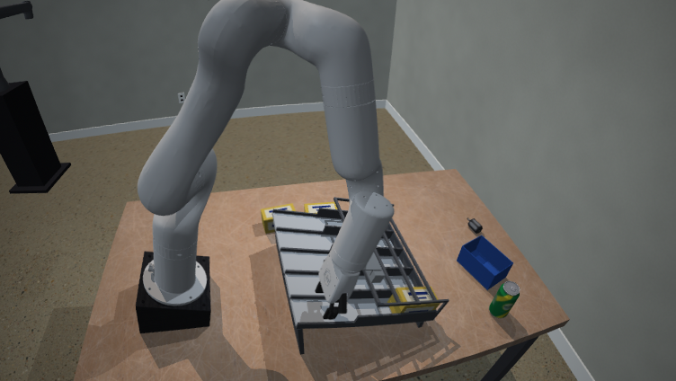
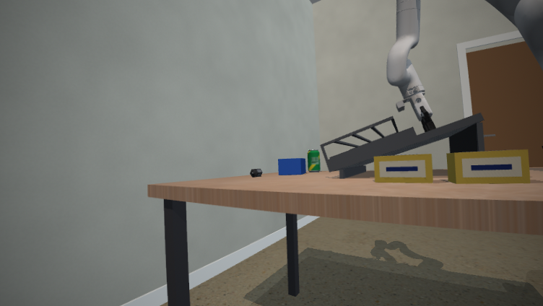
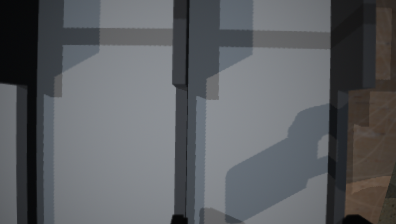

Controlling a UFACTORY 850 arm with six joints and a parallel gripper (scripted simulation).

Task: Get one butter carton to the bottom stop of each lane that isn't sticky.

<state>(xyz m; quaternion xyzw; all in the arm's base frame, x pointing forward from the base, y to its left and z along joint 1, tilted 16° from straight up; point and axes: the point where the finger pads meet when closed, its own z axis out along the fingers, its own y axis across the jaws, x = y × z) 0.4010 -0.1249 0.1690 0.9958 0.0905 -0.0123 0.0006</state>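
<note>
Right now the dark divider is 4 cm to the left of my hand, 4 cm below it and 2 cm behind it. From my hand the other things lie so: small black object: 60 cm ahead, 42 cm to the left, 15 cm below.
</note>
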